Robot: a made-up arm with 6 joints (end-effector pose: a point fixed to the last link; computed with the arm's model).
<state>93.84 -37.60 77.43 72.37 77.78 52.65</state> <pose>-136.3 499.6 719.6 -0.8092 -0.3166 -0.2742 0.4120</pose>
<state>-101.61 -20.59 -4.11 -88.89 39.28 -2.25</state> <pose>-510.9 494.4 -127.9 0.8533 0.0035 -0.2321 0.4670</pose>
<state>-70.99 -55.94 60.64 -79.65 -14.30 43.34</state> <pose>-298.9 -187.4 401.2 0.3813 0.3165 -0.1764 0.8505</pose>
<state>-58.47 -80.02 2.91 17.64 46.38 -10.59</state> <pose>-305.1 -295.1 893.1 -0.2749 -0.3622 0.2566 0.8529</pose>
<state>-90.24 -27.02 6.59 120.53 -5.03 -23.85</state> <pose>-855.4 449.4 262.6 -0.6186 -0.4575 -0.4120 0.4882</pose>
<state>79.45 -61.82 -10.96 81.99 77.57 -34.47</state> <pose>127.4 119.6 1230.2 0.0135 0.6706 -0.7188 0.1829</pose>
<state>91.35 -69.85 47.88 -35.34 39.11 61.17</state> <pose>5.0 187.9 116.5 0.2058 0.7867 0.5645 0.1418</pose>
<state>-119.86 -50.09 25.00 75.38 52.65 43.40</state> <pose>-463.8 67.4 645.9 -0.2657 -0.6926 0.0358 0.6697</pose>
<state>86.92 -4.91 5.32 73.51 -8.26 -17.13</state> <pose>770.5 112.8 499.1 0.1306 -0.0225 0.8298 0.5421</pose>
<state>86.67 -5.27 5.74 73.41 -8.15 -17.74</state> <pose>770.8 111.2 498.9 0.1304 -0.0249 0.8303 0.5413</pose>
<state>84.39 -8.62 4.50 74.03 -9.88 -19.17</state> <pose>766.2 48.0 539.3 0.1160 -0.0692 0.8147 0.5640</pose>
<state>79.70 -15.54 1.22 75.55 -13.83 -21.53</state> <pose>730.8 -98.1 615.7 0.0812 -0.1605 0.7693 0.6130</pose>
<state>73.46 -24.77 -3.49 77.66 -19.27 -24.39</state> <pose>627.8 -300.6 684.0 0.0294 -0.2747 0.6856 0.6735</pose>
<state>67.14 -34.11 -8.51 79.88 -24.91 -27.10</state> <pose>463.6 -488.5 702.6 -0.0252 -0.3786 0.5759 0.7241</pose>
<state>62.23 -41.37 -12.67 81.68 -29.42 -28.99</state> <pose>303.2 -606.1 677.2 -0.0661 -0.4505 0.4747 0.7533</pose>
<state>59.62 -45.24 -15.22 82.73 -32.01 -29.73</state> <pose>207.7 -655.3 647.9 -0.0863 -0.4865 0.4138 0.7647</pose>
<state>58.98 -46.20 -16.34 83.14 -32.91 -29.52</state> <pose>178.6 -667.4 636.6 -0.0905 -0.4974 0.3944 0.7674</pose>
